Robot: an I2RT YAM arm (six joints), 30 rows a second.
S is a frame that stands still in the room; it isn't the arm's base.
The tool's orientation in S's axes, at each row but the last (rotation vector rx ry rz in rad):
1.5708 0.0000 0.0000
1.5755 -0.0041 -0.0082
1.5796 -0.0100 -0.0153
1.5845 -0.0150 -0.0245
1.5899 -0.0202 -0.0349
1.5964 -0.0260 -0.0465
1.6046 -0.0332 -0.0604
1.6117 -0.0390 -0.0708
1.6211 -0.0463 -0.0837
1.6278 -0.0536 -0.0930
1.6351 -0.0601 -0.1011
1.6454 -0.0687 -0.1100
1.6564 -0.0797 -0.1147
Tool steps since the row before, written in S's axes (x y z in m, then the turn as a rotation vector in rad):
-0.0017 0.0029 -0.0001 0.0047 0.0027 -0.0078
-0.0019 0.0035 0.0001 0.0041 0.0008 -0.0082
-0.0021 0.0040 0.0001 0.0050 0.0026 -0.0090
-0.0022 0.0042 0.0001 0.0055 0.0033 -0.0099
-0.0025 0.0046 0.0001 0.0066 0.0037 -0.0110
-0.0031 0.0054 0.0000 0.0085 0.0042 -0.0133
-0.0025 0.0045 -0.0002 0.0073 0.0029 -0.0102
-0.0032 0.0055 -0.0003 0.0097 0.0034 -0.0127
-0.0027 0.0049 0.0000 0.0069 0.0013 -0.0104
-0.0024 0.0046 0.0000 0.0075 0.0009 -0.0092
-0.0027 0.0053 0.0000 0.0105 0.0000 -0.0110
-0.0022 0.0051 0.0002 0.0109 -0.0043 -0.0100
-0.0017 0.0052 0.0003 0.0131 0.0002 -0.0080
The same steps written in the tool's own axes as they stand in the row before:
-0.0017 -0.0001 -0.0029 0.0047 -0.0078 -0.0027
-0.0019 0.0001 -0.0035 0.0041 -0.0082 -0.0008
-0.0022 0.0001 -0.0040 0.0050 -0.0090 -0.0026
-0.0023 0.0000 -0.0041 0.0055 -0.0099 -0.0033
-0.0027 0.0000 -0.0045 0.0066 -0.0110 -0.0037
-0.0033 -0.0002 -0.0052 0.0085 -0.0133 -0.0042
-0.0028 -0.0004 -0.0043 0.0073 -0.0102 -0.0030
-0.0036 -0.0006 -0.0052 0.0097 -0.0126 -0.0035
-0.0031 -0.0003 -0.0047 0.0070 -0.0103 -0.0013
-0.0028 -0.0003 -0.0043 0.0076 -0.0091 -0.0011
-0.0032 -0.0004 -0.0050 0.0108 -0.0107 -0.0004
-0.0028 -0.0002 -0.0048 0.0116 -0.0094 0.0038
-0.0023 -0.0002 -0.0050 0.0132 -0.0078 -0.0011

